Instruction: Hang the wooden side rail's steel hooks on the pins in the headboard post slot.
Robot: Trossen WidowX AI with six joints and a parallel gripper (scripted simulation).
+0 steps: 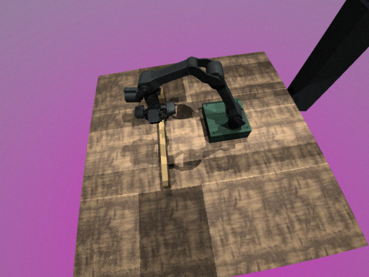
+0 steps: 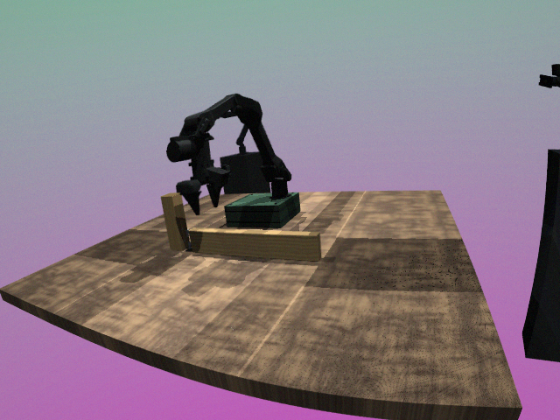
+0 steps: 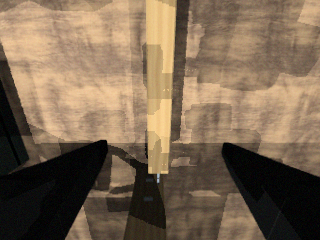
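My gripper tip is now 1 cm short of the headboard post, 15 cm to the left of it and 5 cm above it.
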